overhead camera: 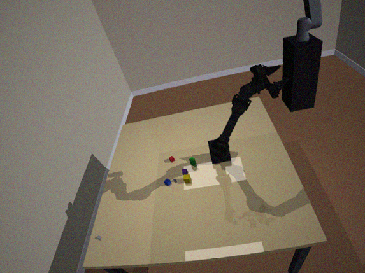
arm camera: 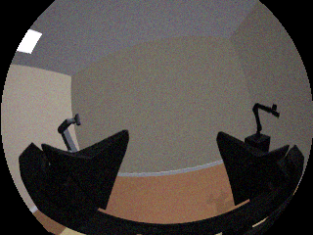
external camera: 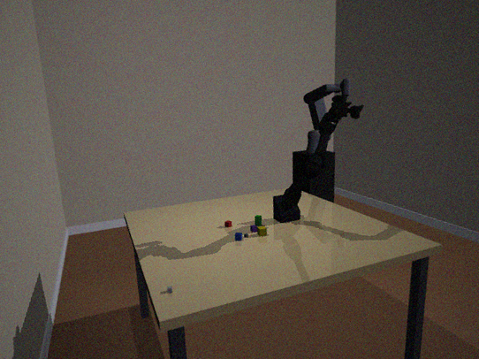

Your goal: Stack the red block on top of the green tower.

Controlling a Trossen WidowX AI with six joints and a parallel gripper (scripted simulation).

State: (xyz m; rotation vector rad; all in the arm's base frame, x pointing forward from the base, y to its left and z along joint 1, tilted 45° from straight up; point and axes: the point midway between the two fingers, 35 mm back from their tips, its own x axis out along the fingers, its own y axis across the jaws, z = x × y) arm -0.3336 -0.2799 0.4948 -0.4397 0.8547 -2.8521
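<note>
My gripper tip is now 70 cm short of the red block, 63 cm above it and 23 cm to the left of it. Round my gripper tip: yellow block: 63 cm below, 59 cm ahead, 2 cm to the right; then blue block: 72 cm ahead, 63 cm below, 3 cm to the right; then purple block: 63 cm below, 60 cm ahead, 9 cm to the right.
</note>
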